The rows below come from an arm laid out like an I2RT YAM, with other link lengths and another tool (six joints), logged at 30 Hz.
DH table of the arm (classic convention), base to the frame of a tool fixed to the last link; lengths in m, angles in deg. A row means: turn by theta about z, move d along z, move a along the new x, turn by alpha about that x. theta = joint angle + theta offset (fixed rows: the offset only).
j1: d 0.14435  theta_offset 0  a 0.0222  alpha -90
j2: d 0  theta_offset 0  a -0.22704  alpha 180
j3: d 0  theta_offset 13.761  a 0.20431  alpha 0
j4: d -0.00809  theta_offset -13.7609  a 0.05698  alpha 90
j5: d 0.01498  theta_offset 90  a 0  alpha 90
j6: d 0.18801  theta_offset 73  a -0.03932  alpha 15.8
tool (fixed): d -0.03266  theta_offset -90  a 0  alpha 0
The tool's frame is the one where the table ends.
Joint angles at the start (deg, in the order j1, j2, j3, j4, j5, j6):
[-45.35 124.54 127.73 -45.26 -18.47 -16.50]
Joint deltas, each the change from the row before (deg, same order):
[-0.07 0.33 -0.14 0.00 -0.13 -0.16]
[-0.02 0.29 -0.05 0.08 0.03 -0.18]
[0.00 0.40 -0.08 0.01 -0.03 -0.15]
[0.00 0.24 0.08 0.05 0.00 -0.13]
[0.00 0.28 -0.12 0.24 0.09 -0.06]
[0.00 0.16 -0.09 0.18 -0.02 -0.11]
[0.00 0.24 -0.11 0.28 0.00 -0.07]
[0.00 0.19 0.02 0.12 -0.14 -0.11]
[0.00 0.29 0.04 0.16 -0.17 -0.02]
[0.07 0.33 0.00 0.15 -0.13 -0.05]
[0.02 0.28 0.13 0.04 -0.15 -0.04]
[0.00 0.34 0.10 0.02 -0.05 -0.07]
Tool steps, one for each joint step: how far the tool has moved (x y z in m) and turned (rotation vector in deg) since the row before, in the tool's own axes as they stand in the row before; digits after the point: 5 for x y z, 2 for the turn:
[-0.00106 0.00253 0.00230 -0.31 -0.30 -0.05]
[-0.00063 0.00168 0.00200 -0.19 -0.10 -0.14]
[-0.00140 0.00244 0.00267 -0.34 -0.27 -0.10]
[-0.00038 0.00073 0.00132 -0.06 -0.06 -0.11]
[-0.00048 0.00152 0.00223 -0.17 -0.01 -0.06]
[-0.00046 0.00075 0.00124 -0.02 -0.05 -0.10]
[-0.00048 0.00101 0.00186 -0.04 -0.04 -0.06]
[-0.00058 0.00036 0.00101 0.06 -0.14 -0.08]
[-0.00071 0.00062 0.00159 0.02 -0.19 0.02]
[-0.00145 0.00085 0.00194 -0.04 -0.25 -0.05]
[-0.00078 0.00042 0.00129 0.01 -0.20 -0.02]
[-0.00072 0.00120 0.00184 -0.14 -0.16 -0.04]

